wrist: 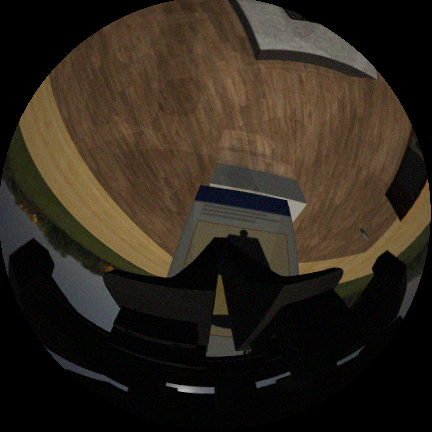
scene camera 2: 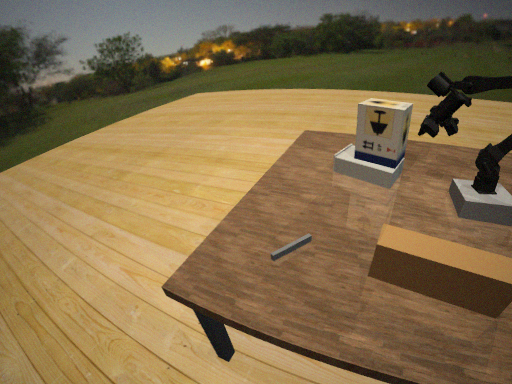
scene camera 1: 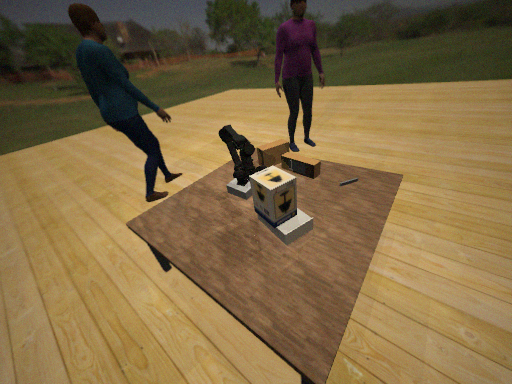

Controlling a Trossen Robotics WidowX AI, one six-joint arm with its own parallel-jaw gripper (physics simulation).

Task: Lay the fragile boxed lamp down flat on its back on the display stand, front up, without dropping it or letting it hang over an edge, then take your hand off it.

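Places are measured from the arm's base along level axes (x ahead, y left, z up), in millimetres.
Pixels of known places: gripper, fingertip midpoint: [wrist: 218, 242] [scene camera 2: 418, 134]; arm's base, origin of the base link: [scene camera 2: 483, 189] [scene camera 1: 242, 182].
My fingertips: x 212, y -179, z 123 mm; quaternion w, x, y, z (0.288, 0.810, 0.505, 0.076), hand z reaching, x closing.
Note:
Ahead of a thing's pixels: the offset from my fingertips to its top centre. Level surfaces: height alone.
The boxed lamp [scene camera 1: 274, 197] [scene camera 2: 382, 134] [wrist: 240, 216] stands upright on the display stand [scene camera 1: 300, 229] [scene camera 2: 367, 171] [wrist: 260, 181], its navy band at the bottom and lamp pictures on its sides. The stand is low, with grey sides and a white top; part of its top shows beside the box. My gripper [scene camera 2: 422, 133] [wrist: 218, 242] is shut and empty. It is beside the box on the robot's side, at about the height of the box's lower half, and the box partly hides it in scene camera 1. Whether the fingertips touch the box is unclear.
The arm's grey base block [scene camera 1: 239, 189] [scene camera 2: 480, 201] [wrist: 305, 37] is on the brown table @(dz -189 mm) [scene camera 1: 210, 240] [scene camera 2: 320, 200]. Two brown cartons @(dx -188, dy +641, dz -29 mm) [scene camera 1: 272, 152] @(dx +71, dy +549, dz -79 mm) [scene camera 1: 301, 165] and a thin grey bar @(dx +429, dy +478, dz -167 mm) [scene camera 1: 349, 181] [scene camera 2: 291, 247] lie on the table. Two people stand beyond it.

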